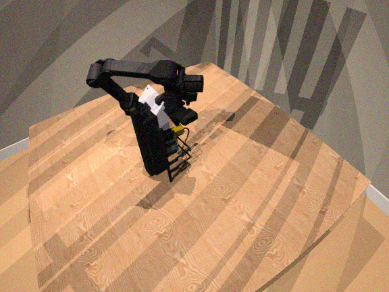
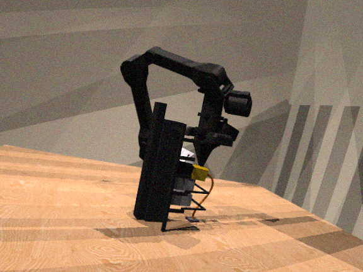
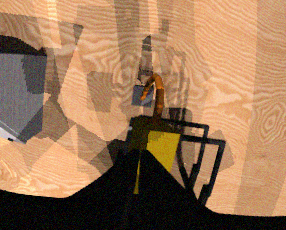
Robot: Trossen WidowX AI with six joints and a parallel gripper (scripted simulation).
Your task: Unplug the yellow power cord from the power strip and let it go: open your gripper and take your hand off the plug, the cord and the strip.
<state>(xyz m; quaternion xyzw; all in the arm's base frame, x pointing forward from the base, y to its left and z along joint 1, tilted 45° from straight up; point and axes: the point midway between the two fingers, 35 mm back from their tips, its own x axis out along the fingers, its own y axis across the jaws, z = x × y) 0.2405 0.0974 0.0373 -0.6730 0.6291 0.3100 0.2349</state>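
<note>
Right now my gripper tip is 2 cm to the left of the yellow plug, 1 cm short of it and 1 cm above it.
</note>
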